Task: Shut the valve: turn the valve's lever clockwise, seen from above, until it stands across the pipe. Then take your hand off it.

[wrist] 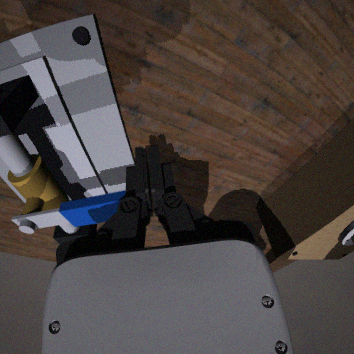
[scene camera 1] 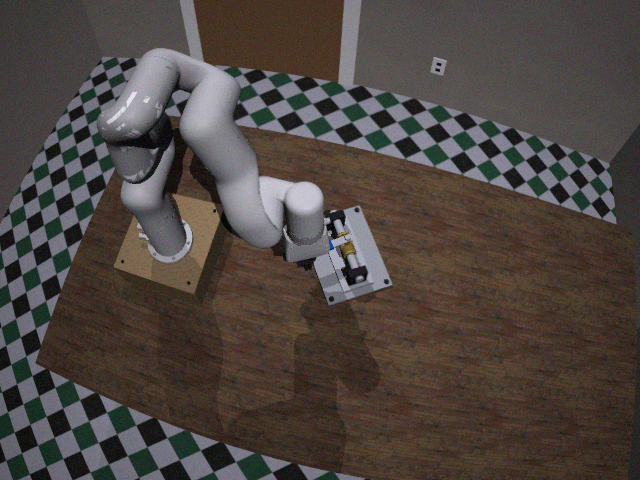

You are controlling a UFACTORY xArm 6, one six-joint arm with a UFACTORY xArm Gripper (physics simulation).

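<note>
The valve has a brass body (scene camera 1: 347, 248) (wrist: 42, 187) on a pale pipe (scene camera 1: 353, 259) (wrist: 12, 151), mounted on a grey base plate (scene camera 1: 375, 253) (wrist: 102, 137). Its lever (scene camera 1: 338, 241) (wrist: 92, 209) has a pale metal arm and a blue grip, and points towards the robot's side, about square across the pipe. My gripper (scene camera 1: 306, 265) (wrist: 148, 160) is shut and empty, fingers down, on the robot's side of the plate. In the wrist view the grip's outer end meets the left finger's outline; whether they touch cannot be told. In the scene view the wrist hides part of the grip.
Black blocks (scene camera 1: 356, 274) (wrist: 17, 100) hold the pipe's ends above the plate. The robot's wooden base block (scene camera 1: 135, 256) (wrist: 320, 237) stands to the left in the scene view. The wooden table (scene camera 1: 480, 320) (wrist: 240, 95) carries both, with a chequered floor around it.
</note>
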